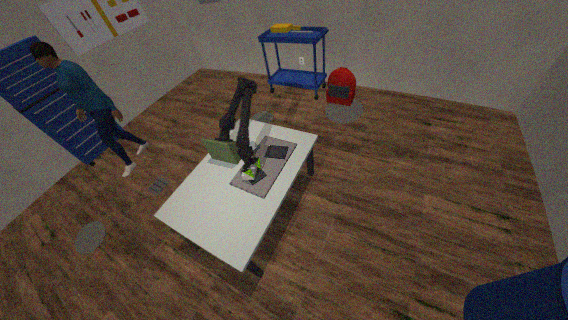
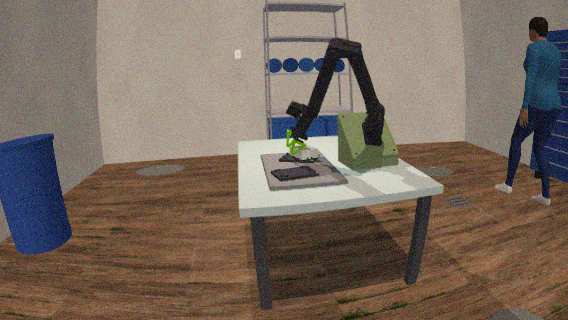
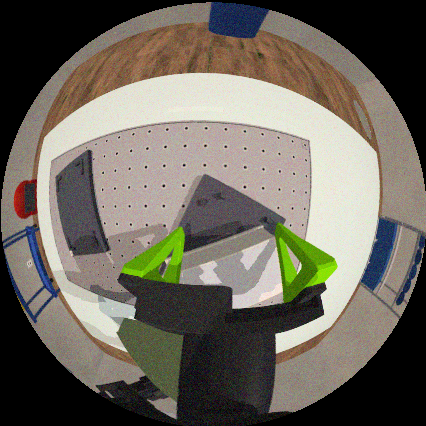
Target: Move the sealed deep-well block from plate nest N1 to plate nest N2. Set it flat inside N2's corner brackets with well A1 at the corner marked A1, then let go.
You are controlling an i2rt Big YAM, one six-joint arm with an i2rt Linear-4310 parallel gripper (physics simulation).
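Frame: origin at the arm's base, x ahead, y left, z up, level; millimetres.
Seen in the pictures: gripper, fingertip midpoint: (image 1: 256, 172) (image 2: 289, 150) (image 3: 229, 229); arm's base at its link origin: (image 1: 224, 140) (image 2: 371, 134) (image 3: 165, 382).
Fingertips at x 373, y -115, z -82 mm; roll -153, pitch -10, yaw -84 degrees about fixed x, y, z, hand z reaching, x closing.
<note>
Pixels of each thing's middle, then the offset from my fingertips to it. Level surfaces: height alone.
- white sealed deep-well block at the middle of its body: (image 3: 225, 278) (image 2: 303, 151) (image 1: 249, 170) 65 mm back, 3 mm right, 9 mm down
- dark plate nest N1 at the middle of its body: (image 3: 218, 255) (image 2: 299, 156) (image 1: 253, 172) 44 mm back, 5 mm left, 31 mm down
- grey perforated base plate at the middle of its body: (image 3: 133, 231) (image 2: 298, 167) (image 1: 264, 163) 24 mm back, 124 mm left, 48 mm down
- white table at its surface level: 54 mm down
The white sealed deep-well block (image 1: 248, 176) (image 2: 309, 152) (image 3: 228, 274) sits on the dark plate nest N1 (image 2: 287, 159) (image 3: 226, 200), turned at an angle to the grey perforated base plate (image 1: 264, 187) (image 2: 313, 182) (image 3: 158, 158). My gripper (image 1: 253, 168) (image 2: 295, 146) (image 3: 229, 229) is open, with a green finger on each side of the block, low over it. I cannot tell whether the fingers touch it. The second dark nest, N2 (image 1: 276, 151) (image 2: 294, 173) (image 3: 77, 206), lies bare farther along the base plate.
The white table (image 1: 214, 216) (image 2: 381, 185) carries the arm's green pedestal (image 1: 220, 150) (image 2: 363, 146). A person (image 1: 84, 95) (image 2: 536, 99) walks off to the side. A blue cart (image 1: 293, 37), a red unit (image 1: 340, 85), a blue barrel (image 2: 31, 190) and a shelf rack (image 2: 267, 79) stand around.
</note>
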